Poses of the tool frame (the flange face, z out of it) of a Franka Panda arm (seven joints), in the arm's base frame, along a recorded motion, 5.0 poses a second.
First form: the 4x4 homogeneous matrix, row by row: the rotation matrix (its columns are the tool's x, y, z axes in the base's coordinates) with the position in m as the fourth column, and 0 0 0 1 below. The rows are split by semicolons.
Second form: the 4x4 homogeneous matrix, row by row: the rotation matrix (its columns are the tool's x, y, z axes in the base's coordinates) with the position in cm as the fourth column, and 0 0 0 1 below. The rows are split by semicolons. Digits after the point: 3 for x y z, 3 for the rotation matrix.
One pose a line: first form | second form
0.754 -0.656 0.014 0.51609; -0.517 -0.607 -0.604 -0.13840; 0.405 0.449 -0.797 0.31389; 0 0 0 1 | 0.754 -0.656 0.014 51.609; -0.517 -0.607 -0.604 -13.840; 0.405 0.449 -0.797 31.389; 0 0 0 1
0.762 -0.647 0.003 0.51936; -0.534 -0.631 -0.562 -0.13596; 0.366 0.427 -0.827 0.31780; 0 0 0 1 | 0.762 -0.647 0.003 51.936; -0.534 -0.631 -0.562 -13.596; 0.366 0.427 -0.827 31.780; 0 0 0 1
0.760 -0.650 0.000 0.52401; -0.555 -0.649 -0.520 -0.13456; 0.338 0.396 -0.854 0.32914; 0 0 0 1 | 0.760 -0.650 0.000 52.401; -0.555 -0.649 -0.520 -13.456; 0.338 0.396 -0.854 32.914; 0 0 0 1
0.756 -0.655 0.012 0.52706; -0.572 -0.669 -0.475 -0.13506; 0.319 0.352 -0.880 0.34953; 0 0 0 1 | 0.756 -0.655 0.012 52.706; -0.572 -0.669 -0.475 -13.506; 0.319 0.352 -0.880 34.953; 0 0 0 1
